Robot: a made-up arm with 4 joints.
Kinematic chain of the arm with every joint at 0, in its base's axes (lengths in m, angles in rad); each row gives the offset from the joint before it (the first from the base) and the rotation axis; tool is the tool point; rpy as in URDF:
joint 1: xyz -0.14 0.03 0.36 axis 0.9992 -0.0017 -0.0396
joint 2: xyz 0 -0.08 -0.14 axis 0.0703 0.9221 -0.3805
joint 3: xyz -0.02 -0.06 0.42 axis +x
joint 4: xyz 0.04 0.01 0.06 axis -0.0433 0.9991 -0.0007
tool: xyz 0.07 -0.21 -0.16 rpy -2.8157 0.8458 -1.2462
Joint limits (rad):
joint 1: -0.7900..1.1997
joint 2: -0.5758..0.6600
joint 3: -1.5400..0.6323
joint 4: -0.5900..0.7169
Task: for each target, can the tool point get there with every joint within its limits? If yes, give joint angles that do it. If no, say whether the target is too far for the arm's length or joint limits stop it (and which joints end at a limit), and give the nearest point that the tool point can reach.
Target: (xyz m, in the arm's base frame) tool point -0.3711 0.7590 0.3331
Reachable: no: joint limits stop it (at a limit: joint 1, joint 2, joint 3, joint 4) | nearest point -0.2897 0.2591 0.8146 | short by 0.699 m
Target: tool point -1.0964 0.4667 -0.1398
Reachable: no: too far | nearest point -0.2530 -0.1028 0.1448 | short by 1.057 m
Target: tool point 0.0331 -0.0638 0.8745
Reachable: yes | joints -0.4940 0.3393 -1.2850 0.4134
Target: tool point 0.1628 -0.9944 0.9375
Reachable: no: too far | nearest point 0.0374 -0.4315 0.6185 | short by 0.659 m
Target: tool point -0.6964 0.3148 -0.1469
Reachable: no: joint limits stop it (at a limit: joint 1, joint 2, joint 3, joint 4) | nearest point -0.2530 -0.1028 0.1448 | short by 0.675 m
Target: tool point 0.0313 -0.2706 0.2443
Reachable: yes | joints 0.6350 0.2733 0.4638 -0.3367
